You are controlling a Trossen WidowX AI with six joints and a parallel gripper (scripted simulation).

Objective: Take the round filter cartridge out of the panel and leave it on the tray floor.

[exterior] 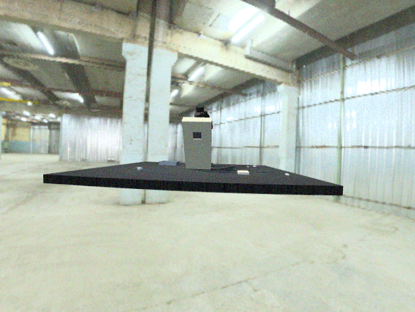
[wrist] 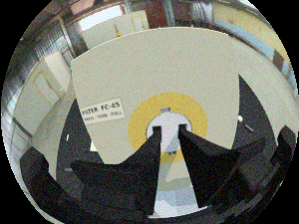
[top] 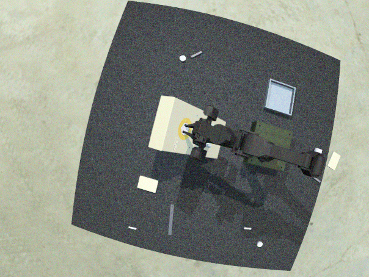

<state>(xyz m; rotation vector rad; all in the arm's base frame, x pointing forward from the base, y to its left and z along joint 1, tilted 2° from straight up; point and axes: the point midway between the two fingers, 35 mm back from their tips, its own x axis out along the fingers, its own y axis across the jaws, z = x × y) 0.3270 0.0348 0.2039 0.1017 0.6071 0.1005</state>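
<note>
Right now my gripper tip is 1 cm short of the white round filter cartridge and 1 cm above it. From my gripper tip the other things lie so: cream service panel 8 cm below, 3 cm behind; then grey tray 39 cm behind, 34 cm to the right, 25 cm below.
</note>
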